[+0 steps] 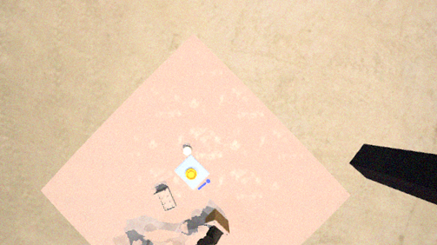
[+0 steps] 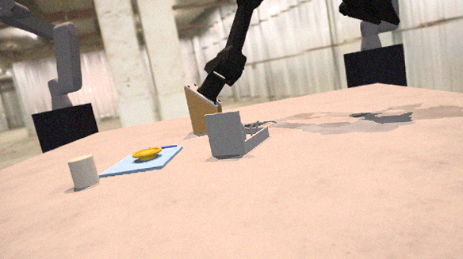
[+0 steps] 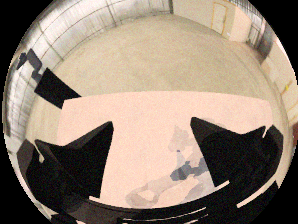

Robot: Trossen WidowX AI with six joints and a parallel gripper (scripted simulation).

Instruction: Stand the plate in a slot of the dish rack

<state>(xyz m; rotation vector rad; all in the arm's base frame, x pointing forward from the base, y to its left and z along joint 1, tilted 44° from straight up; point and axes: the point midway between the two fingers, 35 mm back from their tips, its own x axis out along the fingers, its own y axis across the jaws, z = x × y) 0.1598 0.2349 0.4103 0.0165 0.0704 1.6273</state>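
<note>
Now: the yellow plate 60 cm to the right of my gripper tip, 18 cm below it and 12 cm ahead of it. The rest, counted from my gripper tip: grey dish rack (40 cm to the right, 17 cm below, 13 cm ahead); then light blue mat (61 cm to the right, 19 cm below, 12 cm ahead); then blue spoon (60 cm to the right, 19 cm below, 2 cm ahead).
</note>
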